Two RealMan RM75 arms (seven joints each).
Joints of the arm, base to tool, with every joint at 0 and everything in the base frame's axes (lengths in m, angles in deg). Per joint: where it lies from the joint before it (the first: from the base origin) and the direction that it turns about. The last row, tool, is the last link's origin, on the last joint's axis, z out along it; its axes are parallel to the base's.
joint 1: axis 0 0 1 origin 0 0 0.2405
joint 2: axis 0 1 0 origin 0 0 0
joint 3: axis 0 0 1 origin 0 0 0.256
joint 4: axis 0 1 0 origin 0 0 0
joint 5: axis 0 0 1 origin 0 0 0.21
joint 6: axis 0 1 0 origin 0 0 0
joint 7: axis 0 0 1 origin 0 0 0.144
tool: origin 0 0 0
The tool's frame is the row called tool.
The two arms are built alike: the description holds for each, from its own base.
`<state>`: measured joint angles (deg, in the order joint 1, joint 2, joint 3, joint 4, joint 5, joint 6, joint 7); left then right.
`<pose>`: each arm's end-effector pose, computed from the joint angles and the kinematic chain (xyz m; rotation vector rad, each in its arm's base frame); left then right.
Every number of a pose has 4 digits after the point. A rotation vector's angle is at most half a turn.
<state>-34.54 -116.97 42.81 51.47 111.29 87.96 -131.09 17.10 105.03 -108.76 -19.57 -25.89 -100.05 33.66</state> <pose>-0.2114 0.3769 0.0526 -2.4679 -1.4364 -0.8263 0.2838 0.2469 0.0268 -2.4113 0.0407 1.2266</pose>
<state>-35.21 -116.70 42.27 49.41 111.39 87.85 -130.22 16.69 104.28 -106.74 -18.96 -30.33 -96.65 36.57</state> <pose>-0.2130 0.3782 0.0496 -2.4704 -1.4485 -0.8328 0.2982 0.2472 0.0250 -2.4719 0.1365 1.1229</pose>
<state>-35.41 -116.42 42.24 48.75 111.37 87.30 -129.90 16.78 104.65 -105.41 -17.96 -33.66 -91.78 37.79</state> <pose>-0.2143 0.3799 0.0500 -2.4630 -1.4472 -0.8309 0.3107 0.2501 0.0157 -2.5050 0.2193 1.0030</pose>
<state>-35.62 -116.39 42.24 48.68 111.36 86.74 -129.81 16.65 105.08 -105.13 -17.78 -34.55 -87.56 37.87</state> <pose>-0.2137 0.3819 0.0503 -2.4566 -1.4406 -0.8314 0.3191 0.2534 0.0086 -2.5046 0.2652 0.9155</pose>
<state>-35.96 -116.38 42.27 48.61 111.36 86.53 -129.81 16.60 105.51 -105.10 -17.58 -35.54 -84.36 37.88</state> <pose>-0.2117 0.3836 0.0502 -2.4585 -1.4349 -0.8320 0.3255 0.2546 0.0019 -2.5116 0.2979 0.8470</pose>
